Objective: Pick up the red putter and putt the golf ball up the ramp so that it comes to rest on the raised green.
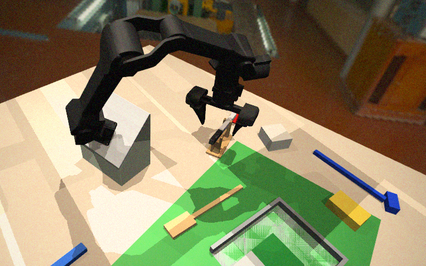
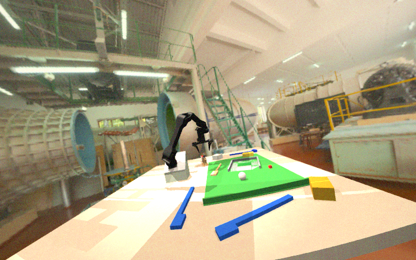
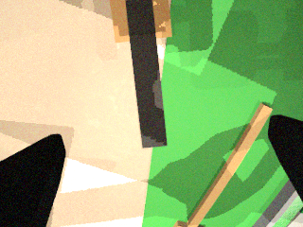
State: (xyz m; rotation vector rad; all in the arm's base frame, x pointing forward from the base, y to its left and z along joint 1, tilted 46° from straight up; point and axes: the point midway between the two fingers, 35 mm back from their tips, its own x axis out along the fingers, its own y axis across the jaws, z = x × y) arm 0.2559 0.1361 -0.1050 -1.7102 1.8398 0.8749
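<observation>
Now: gripper tip 1 cm past the tan stand, 9 cm to the right of it and 10 cm above it. Round my gripper tip: yellow block: 41 cm ahead, 5 cm to the left, 12 cm below; then putter: 2 cm behind, 12 cm to the left, 7 cm below; then green mat: 22 cm ahead, 25 cm to the right, 13 cm below.
</observation>
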